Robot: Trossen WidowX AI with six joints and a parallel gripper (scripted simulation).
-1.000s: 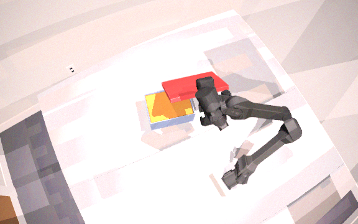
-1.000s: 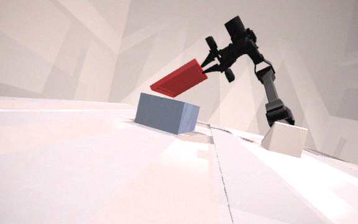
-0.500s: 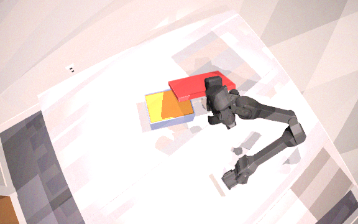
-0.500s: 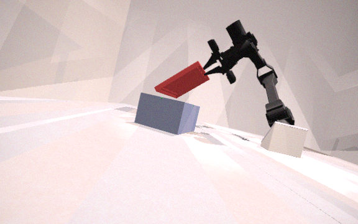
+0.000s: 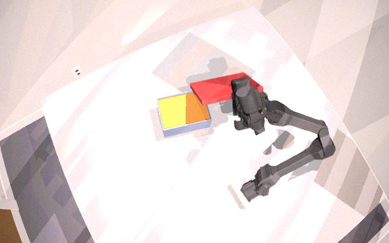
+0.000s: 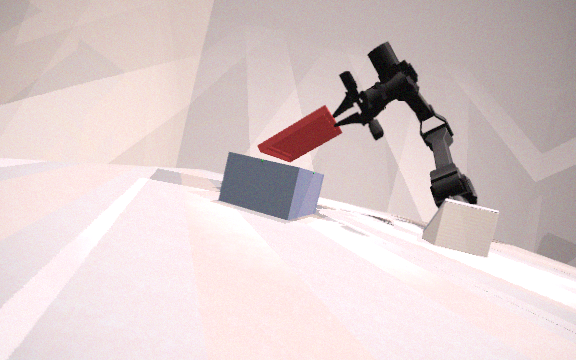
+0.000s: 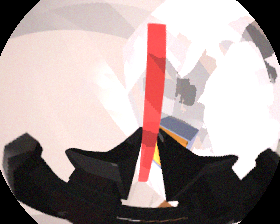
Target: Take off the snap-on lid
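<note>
Right now the red lid is 60 mm ahead of my gripper tip, 20 mm to the right of it and 50 mm below it. Round my gripper tip: blue-grey storage box 110 mm ahead, 140 mm to the left, 190 mm below.
</note>
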